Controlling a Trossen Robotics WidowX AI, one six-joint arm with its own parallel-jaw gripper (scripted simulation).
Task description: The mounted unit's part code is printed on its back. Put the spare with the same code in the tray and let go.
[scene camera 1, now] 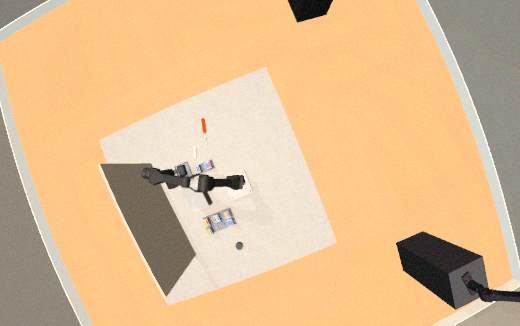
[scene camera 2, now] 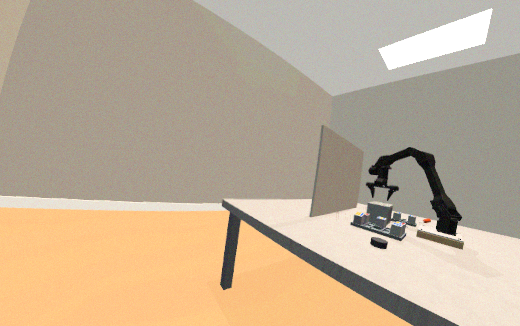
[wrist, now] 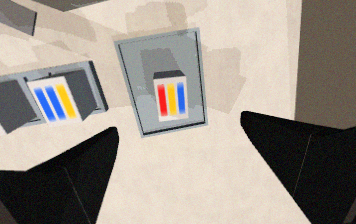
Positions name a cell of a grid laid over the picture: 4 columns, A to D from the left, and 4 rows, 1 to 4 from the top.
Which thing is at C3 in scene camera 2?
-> A tall panel.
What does my gripper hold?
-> Nothing.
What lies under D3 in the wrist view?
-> My gripper.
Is my gripper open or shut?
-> Open.
